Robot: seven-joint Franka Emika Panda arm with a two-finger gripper.
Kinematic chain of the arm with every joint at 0, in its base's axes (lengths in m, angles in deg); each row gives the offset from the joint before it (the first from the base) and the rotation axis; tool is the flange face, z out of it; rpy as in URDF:
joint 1: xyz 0 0 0.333 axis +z
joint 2: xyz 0 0 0 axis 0.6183 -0.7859 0
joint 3: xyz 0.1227 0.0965 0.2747 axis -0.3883 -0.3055 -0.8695
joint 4: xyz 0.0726 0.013 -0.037 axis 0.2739 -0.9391 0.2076
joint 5: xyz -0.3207 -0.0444 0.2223 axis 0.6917 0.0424 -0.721
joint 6: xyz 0 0 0 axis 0.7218 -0.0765 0.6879
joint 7: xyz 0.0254 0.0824 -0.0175 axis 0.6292 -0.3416 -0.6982
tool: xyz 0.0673 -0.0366 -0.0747 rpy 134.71 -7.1 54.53
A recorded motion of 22 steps. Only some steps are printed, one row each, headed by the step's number.
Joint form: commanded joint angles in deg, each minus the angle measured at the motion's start. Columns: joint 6, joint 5, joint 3, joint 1, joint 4, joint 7, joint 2.
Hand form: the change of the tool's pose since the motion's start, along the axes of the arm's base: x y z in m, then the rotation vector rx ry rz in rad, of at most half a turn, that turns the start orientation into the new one. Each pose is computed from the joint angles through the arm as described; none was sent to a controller.
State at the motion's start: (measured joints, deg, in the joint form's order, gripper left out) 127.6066 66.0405 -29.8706 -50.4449 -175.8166 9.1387 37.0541
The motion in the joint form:
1: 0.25 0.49 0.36 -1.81 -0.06 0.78 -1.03
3: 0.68 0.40 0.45 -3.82 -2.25 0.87 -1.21
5: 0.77 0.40 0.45 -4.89 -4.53 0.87 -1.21
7: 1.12 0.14 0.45 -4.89 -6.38 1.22 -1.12
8: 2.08 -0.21 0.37 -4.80 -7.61 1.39 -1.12
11: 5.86 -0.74 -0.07 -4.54 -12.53 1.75 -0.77
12: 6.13 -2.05 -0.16 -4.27 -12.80 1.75 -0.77
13: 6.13 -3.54 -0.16 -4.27 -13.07 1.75 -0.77
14: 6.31 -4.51 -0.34 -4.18 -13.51 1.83 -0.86
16: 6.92 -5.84 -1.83 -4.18 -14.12 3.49 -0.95
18: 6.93 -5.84 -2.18 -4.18 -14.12 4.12 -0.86
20: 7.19 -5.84 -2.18 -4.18 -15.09 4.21 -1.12
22: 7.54 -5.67 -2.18 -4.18 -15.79 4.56 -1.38
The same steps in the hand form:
1: 0.0016 -0.0219 -0.0096 -0.0026 0.0148 -0.0499
3: -0.0039 -0.0410 -0.0293 0.0051 0.0479 -0.0885
5: -0.0101 -0.0500 -0.0484 0.0119 0.0856 -0.1074
7: -0.0137 -0.0490 -0.0626 0.0206 0.1090 -0.1146
8: -0.0144 -0.0468 -0.0714 0.0271 0.1126 -0.1159
11: -0.0204 -0.0384 -0.1035 0.0362 0.1252 -0.1131
12: -0.0197 -0.0337 -0.1053 0.0570 0.1221 -0.1141
13: -0.0202 -0.0318 -0.1075 0.0821 0.1230 -0.1225
14: -0.0203 -0.0282 -0.1116 0.0983 0.1269 -0.1251
16: -0.0183 -0.0132 -0.1166 0.1169 0.1279 -0.1370
18: -0.0180 -0.0099 -0.1158 0.1159 0.1269 -0.1420
20: -0.0201 -0.0098 -0.1257 0.1180 0.1437 -0.1449
22: -0.0214 -0.0100 -0.1332 0.1167 0.1546 -0.1511

